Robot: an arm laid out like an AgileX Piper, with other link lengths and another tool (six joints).
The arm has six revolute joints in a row. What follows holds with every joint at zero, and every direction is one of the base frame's.
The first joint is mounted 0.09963 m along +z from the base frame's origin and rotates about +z.
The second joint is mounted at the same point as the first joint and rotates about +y.
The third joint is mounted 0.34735 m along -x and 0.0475 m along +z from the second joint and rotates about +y.
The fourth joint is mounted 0.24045 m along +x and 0.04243 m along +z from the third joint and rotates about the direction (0.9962, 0, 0.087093).
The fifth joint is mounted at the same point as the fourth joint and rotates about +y.
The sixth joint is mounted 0.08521 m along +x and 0.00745 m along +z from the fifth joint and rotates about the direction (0.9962, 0, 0.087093).
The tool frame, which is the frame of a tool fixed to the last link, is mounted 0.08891 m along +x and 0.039 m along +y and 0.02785 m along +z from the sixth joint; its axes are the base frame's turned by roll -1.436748, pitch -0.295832 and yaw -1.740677 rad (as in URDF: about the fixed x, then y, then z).
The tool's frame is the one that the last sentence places.
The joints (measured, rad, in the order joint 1, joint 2, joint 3, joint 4, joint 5, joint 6), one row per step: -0.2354 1.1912 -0.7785 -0.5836 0.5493 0.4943; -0.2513 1.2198 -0.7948 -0.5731 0.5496 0.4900; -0.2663 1.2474 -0.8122 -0.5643 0.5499 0.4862; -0.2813 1.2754 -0.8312 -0.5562 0.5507 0.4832; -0.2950 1.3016 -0.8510 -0.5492 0.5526 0.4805; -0.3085 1.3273 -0.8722 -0.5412 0.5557 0.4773; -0.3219 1.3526 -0.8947 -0.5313 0.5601 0.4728; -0.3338 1.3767 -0.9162 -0.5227 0.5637 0.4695; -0.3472 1.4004 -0.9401 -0.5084 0.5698 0.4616; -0.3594 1.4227 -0.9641 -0.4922 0.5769 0.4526; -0.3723 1.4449 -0.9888 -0.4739 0.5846 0.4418
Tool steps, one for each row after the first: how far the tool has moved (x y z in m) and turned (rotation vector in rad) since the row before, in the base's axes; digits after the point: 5 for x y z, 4 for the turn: 0.00605 -0.00560 -0.00264 0.0101 0.0117 -0.0165; 0.00605 -0.00567 -0.00213 0.0085 0.0097 -0.0154; 0.00624 -0.00606 -0.00192 0.0082 0.0086 -0.0161; 0.00598 -0.00597 -0.00140 0.0068 0.0071 -0.0152; 0.00594 -0.00613 -0.00110 0.0070 0.0062 -0.0155; 0.00587 -0.00623 -0.00091 0.0077 0.0057 -0.0158; 0.00570 -0.00587 -0.00094 0.0071 0.0045 -0.0143; 0.00550 -0.00623 -0.00058 0.0093 0.0043 -0.0155; 0.00526 -0.00577 -0.00039 0.0102 0.0036 -0.0145; 0.00514 -0.00597 -0.00039 0.0112 0.0033 -0.0147
